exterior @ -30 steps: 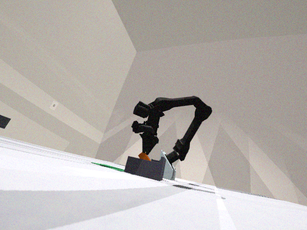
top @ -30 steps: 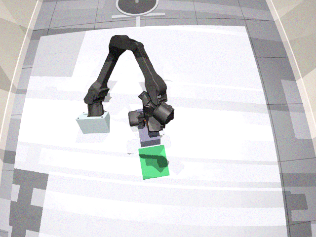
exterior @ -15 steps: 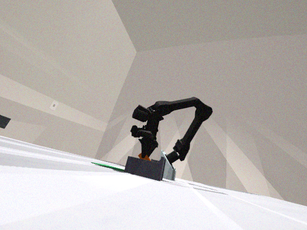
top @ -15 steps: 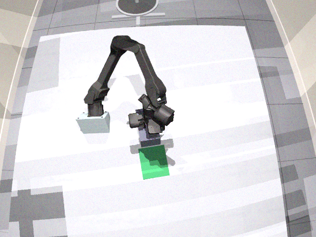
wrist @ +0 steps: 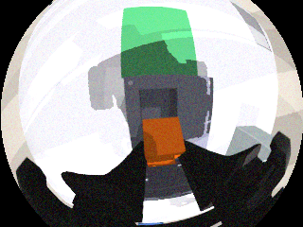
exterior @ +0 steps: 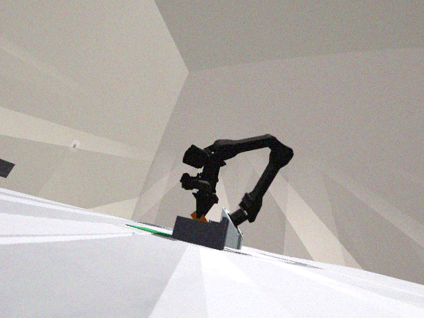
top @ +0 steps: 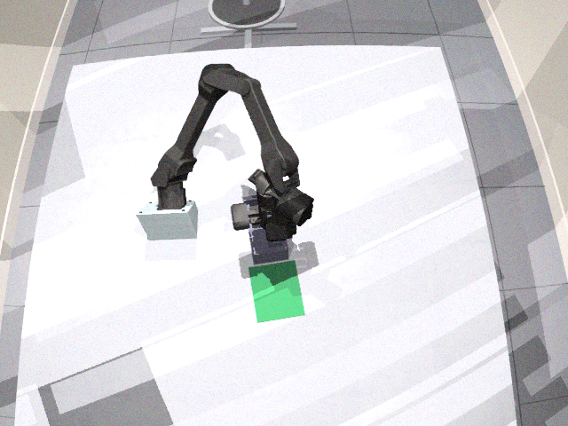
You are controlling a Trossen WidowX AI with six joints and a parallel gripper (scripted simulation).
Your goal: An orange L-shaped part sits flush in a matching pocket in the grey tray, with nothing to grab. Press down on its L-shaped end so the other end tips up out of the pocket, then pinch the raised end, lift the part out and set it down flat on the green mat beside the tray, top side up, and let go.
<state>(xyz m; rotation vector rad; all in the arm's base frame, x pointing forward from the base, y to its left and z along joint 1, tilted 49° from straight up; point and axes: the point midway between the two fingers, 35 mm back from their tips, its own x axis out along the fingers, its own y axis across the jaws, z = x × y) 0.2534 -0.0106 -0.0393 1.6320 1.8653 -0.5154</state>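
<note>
Right now my gripper tip is 10 mm short of the green mat, 140 mm to the left of it and 80 mm above it. The rest, counted from my gripper tip: orange L-shaped part: 20 mm behind, 30 mm to the left, 30 mm below.
</note>
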